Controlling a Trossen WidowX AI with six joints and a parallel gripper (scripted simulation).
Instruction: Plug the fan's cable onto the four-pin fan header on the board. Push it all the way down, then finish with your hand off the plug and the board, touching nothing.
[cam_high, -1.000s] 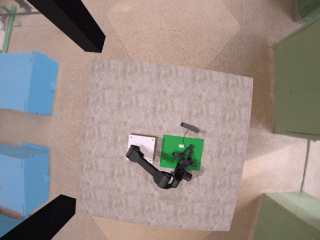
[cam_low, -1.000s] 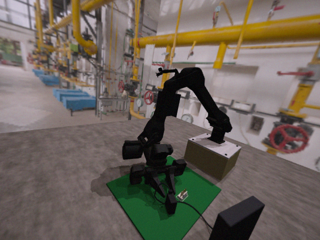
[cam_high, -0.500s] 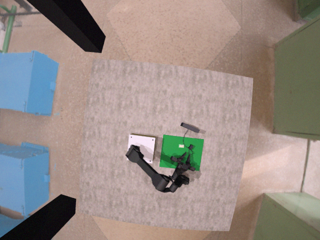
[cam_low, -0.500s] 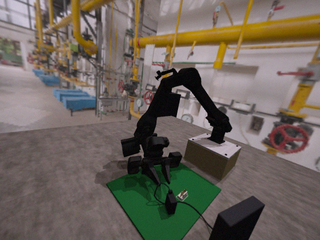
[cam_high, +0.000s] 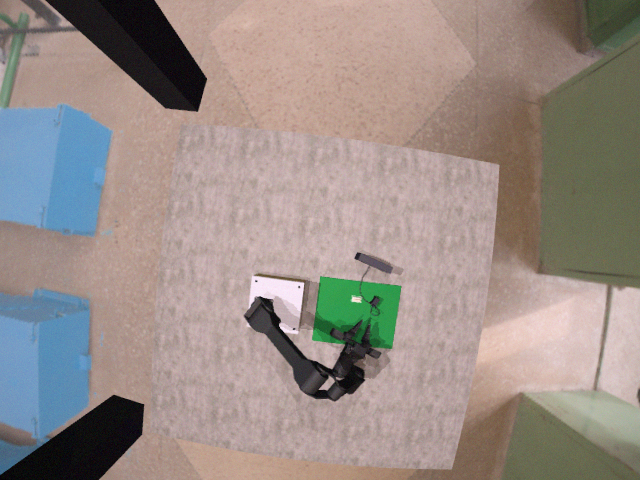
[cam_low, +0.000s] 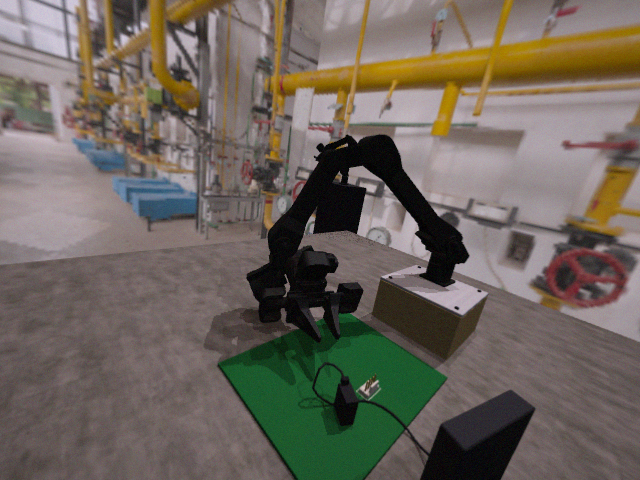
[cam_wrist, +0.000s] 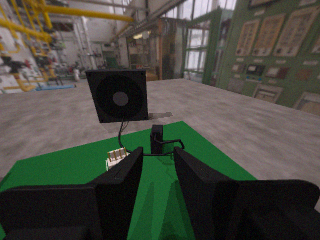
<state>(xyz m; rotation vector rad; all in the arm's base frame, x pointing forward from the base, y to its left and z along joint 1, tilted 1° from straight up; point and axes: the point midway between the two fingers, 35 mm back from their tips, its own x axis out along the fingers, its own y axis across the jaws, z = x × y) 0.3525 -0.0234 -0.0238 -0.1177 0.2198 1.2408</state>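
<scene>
My gripper tip is now 20 mm short of the black fan plug, 70 mm to the right of it and 50 mm above it. Also, from my gripper tip: black fan: 20 mm behind, 200 mm to the left, 10 mm below; green board: 30 mm behind, 10 mm to the left, 80 mm below; four-pin header: 40 mm behind, 60 mm to the left, 70 mm below.
</scene>
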